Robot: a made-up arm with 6 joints.
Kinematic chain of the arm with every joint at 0, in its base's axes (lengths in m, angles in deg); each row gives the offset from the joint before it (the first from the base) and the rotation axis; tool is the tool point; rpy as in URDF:
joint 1: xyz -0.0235 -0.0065 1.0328 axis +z
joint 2: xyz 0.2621 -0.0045 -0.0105 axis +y
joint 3: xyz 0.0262 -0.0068 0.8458 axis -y
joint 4: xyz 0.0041 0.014 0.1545 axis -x
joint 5: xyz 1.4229 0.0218 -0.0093 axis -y
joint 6: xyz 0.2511 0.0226 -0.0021 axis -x
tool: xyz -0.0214 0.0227 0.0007 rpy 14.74 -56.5 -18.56
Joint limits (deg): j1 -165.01..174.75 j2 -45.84..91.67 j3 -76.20..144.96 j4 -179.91..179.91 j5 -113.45..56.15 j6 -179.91..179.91
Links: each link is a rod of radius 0.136 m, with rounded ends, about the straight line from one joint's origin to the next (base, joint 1, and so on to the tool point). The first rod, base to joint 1, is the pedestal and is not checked.
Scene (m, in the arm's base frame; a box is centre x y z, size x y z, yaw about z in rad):
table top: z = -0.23
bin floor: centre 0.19 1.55 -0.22 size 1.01 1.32 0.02 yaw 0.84
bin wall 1: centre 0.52 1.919 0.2 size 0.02 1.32 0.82 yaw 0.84
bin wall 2: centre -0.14 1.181 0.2 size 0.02 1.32 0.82 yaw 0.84
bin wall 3: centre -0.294 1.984 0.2 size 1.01 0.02 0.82 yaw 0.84
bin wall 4: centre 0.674 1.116 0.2 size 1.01 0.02 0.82 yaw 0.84
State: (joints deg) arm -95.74 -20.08 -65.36 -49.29 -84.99 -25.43
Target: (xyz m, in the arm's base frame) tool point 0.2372 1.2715 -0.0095
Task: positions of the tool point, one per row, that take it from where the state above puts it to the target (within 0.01 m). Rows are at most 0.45 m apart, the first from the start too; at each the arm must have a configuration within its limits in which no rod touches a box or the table.
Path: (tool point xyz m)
1: 0.4310 -1.0133 0.8508
2: 0.7373 -0.8426 0.8757
3: 0.9809 -0.5789 0.9007
4: 1.1336 -0.2452 0.9254
5: 1.1756 0.1271 0.9501
6: 1.0981 0.5019 0.9748
7: 0.9039 0.8405 0.9995
8: 0.6081 1.1071 1.0239
9: 0.2371 1.2715 1.0482
10: 0.2656 1.3566 0.8272
11: 0.2778 1.3927 0.5675
12: 0.2694 1.3673 0.2827
13: 0.2373 1.2715 -0.0095

